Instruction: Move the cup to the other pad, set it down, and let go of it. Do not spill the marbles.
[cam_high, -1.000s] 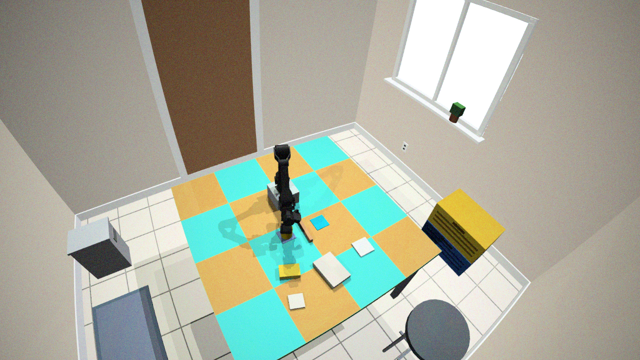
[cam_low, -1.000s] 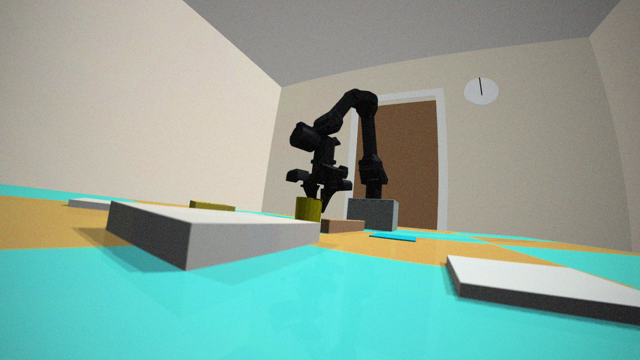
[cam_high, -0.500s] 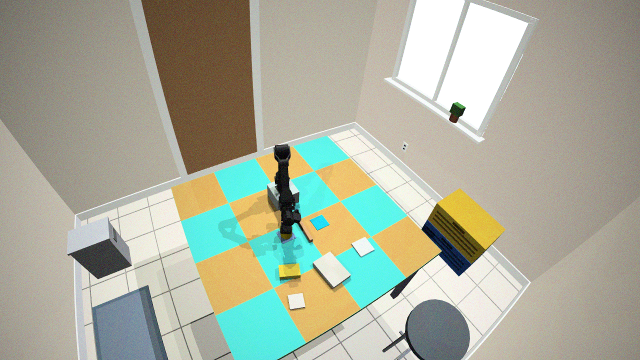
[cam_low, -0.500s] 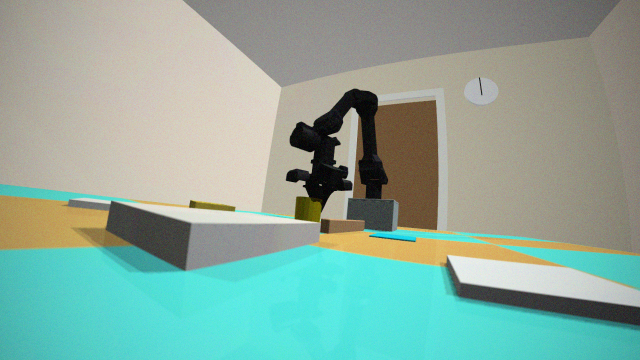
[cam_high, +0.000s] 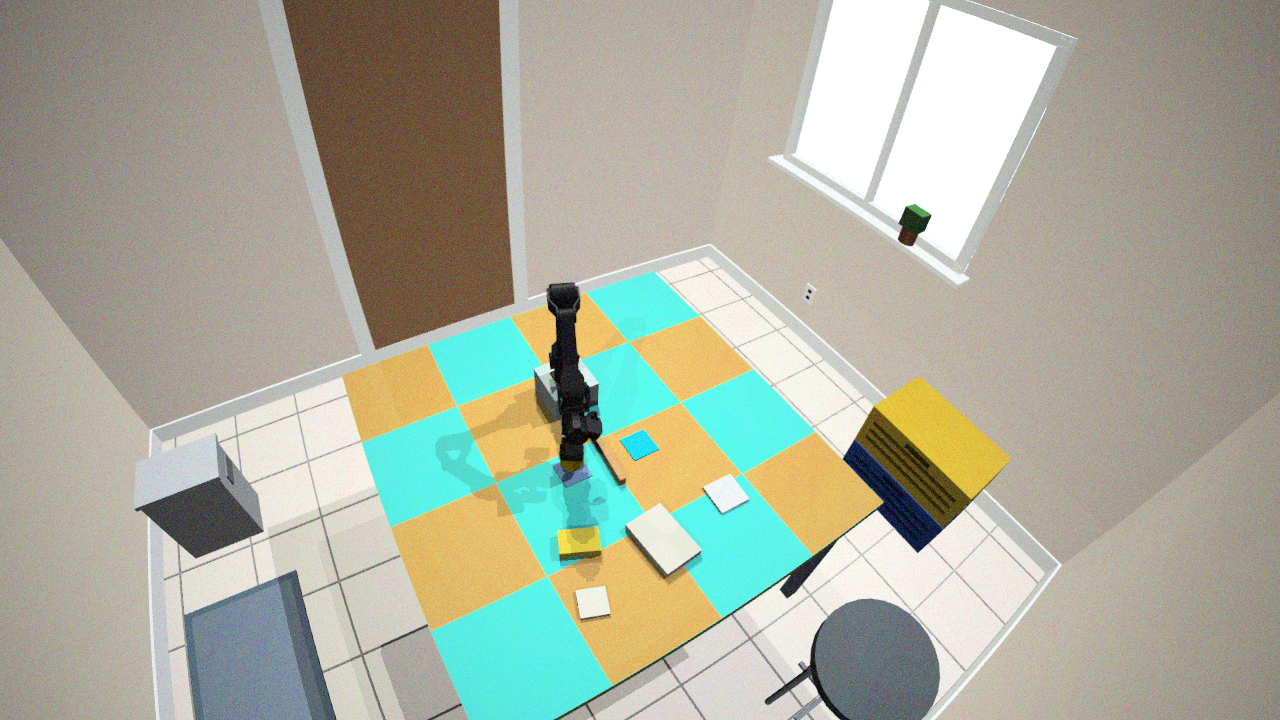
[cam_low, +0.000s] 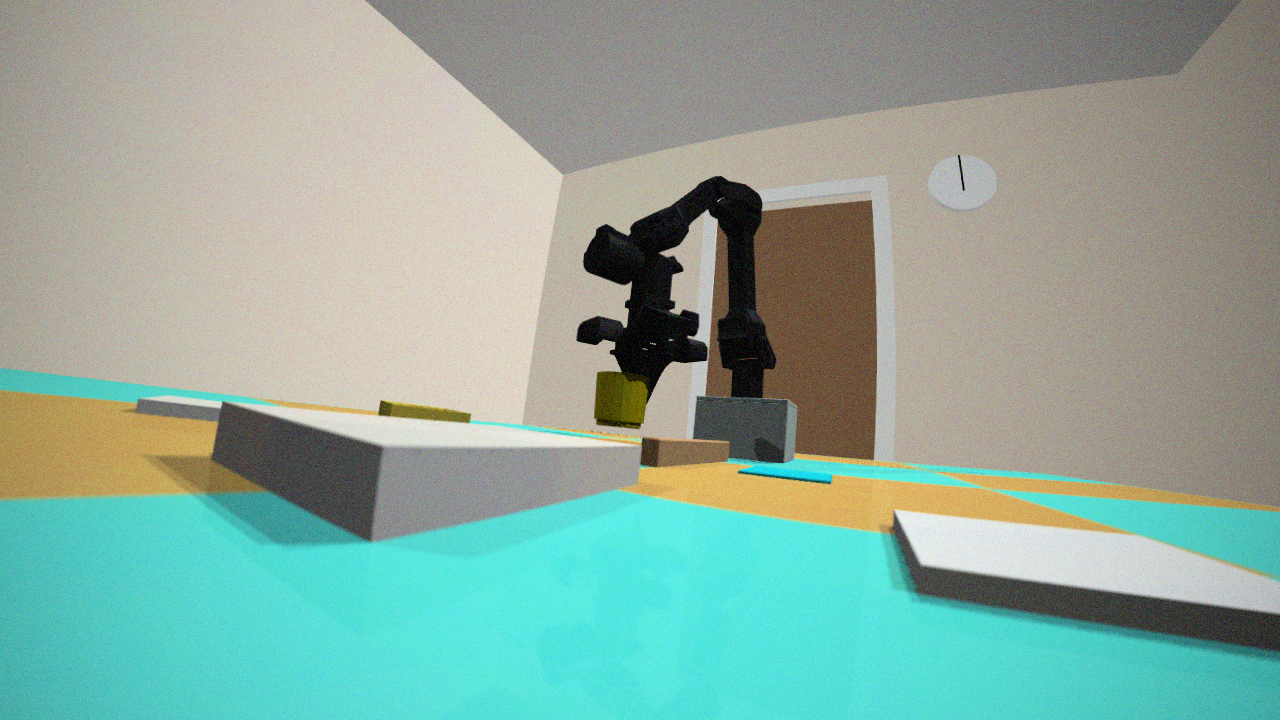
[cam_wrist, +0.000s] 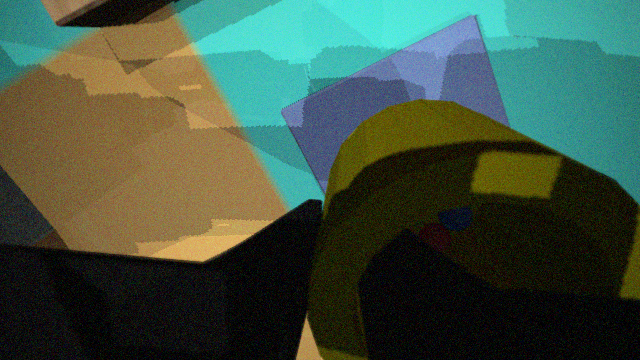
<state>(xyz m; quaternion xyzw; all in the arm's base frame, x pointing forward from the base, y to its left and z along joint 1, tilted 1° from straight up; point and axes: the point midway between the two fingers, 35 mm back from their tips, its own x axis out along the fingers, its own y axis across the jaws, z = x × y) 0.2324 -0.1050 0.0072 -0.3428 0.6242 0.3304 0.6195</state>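
Now: gripper tip 200 mm to the right of the bright blue pad, 80 mm above it and 50 mm short of it. Round my gripper tip: olive-yellow cup: 20 mm to the right, 20 mm ahead; thin wooden bar: 90 mm to the left, 60 mm below, 40 mm ahead; grey-blue pad: 80 mm below, 30 mm ahead, 20 mm to the right.
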